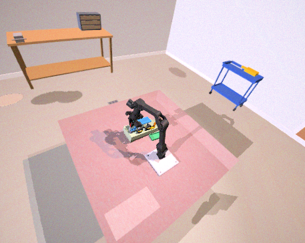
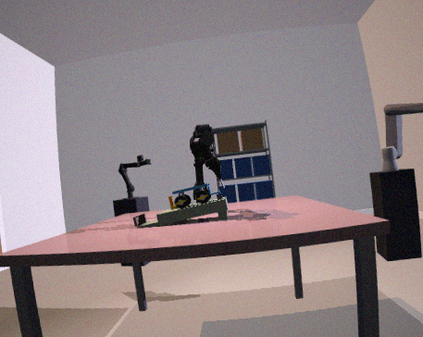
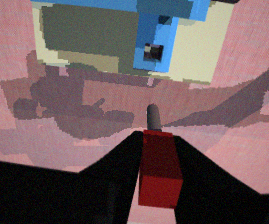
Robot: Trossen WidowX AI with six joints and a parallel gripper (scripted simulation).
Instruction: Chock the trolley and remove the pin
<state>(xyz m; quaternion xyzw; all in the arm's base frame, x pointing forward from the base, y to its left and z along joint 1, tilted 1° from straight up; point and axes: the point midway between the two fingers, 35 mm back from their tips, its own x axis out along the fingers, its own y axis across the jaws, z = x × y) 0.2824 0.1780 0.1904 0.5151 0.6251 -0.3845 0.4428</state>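
My gripper tip is 1 cm short of the yellow chock, 23 cm to the left of it and 10 cm above it. Also, from my gripper tip: stop pin right at my gripper tip; then pale green ramp 5 cm ahead, 13 cm to the right, 13 cm below; then blue-topped trolley 5 cm ahead, 13 cm to the right, 6 cm below.
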